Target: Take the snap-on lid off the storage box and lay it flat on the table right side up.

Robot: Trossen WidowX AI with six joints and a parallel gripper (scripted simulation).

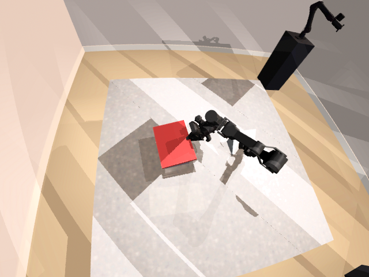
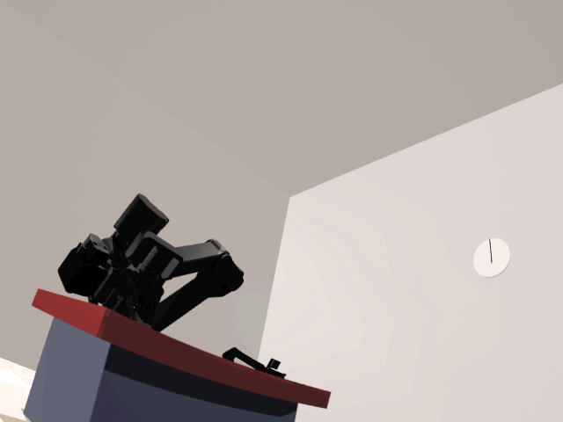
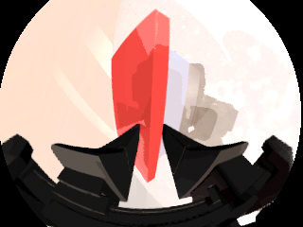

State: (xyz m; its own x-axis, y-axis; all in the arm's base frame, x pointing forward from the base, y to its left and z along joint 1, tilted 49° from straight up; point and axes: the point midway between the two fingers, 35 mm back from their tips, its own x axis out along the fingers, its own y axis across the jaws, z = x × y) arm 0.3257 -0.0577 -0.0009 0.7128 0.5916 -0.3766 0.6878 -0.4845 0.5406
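Right now my gripper tip is 8 cm short of the red lid and 1 cm to the right of it. The rest, counted from my gripper tip: storage box: 7 cm ahead, 5 cm below, 1 cm to the left.
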